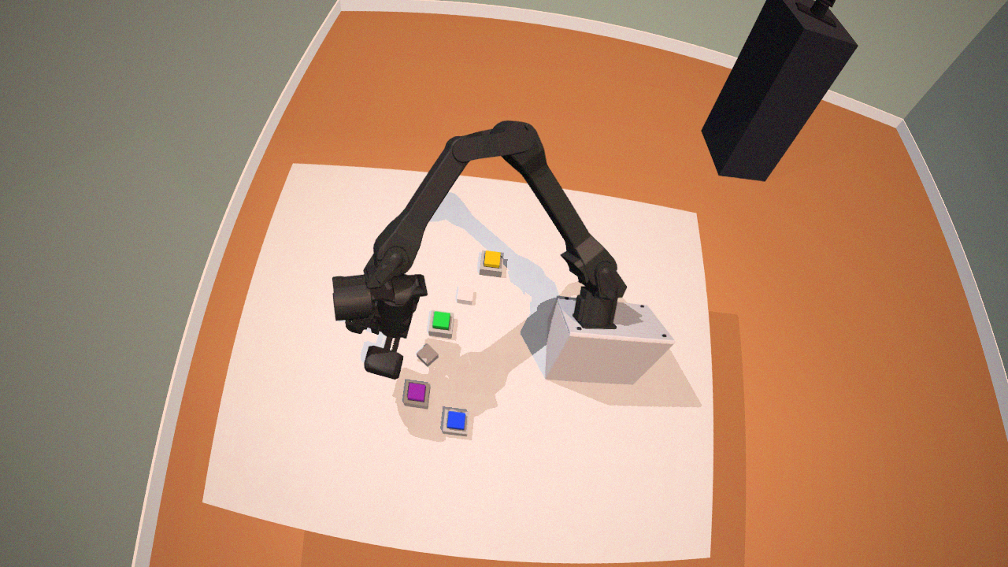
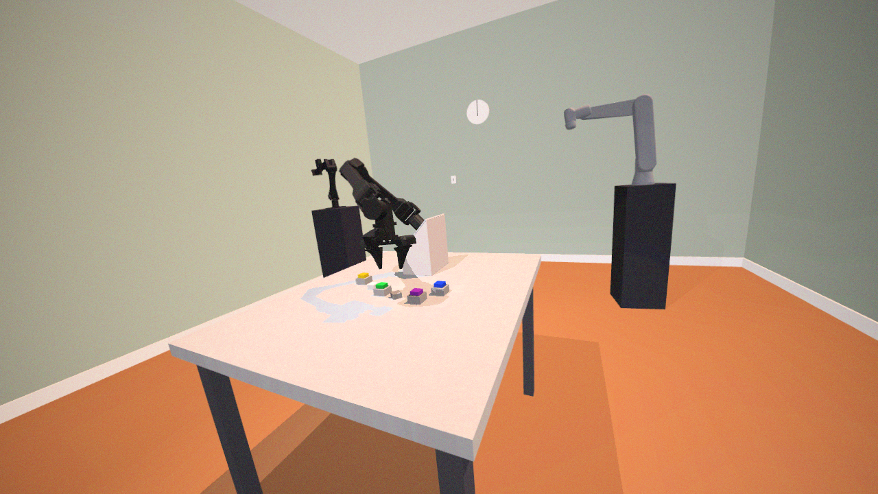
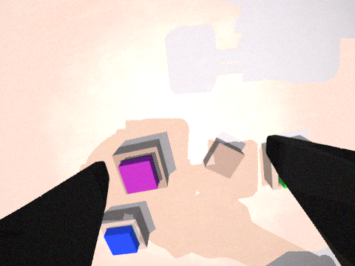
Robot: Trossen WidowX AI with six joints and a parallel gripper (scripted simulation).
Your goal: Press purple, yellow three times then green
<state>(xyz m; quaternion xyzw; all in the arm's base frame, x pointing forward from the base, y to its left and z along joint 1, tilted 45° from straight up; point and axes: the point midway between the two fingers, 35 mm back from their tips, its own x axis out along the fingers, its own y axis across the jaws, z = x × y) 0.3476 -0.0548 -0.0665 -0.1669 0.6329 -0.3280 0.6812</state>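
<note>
Now: gripper tip 4 cm past the purple button, 6 cm to the right of it and 9 cm above it. Round my gripper tip: blue button: 12 cm behind, 12 cm to the left, 9 cm below; then green button: 9 cm behind, 9 cm to the right, 9 cm below; then white block: 15 cm behind, 16 cm to the right, 11 cm below.
</note>
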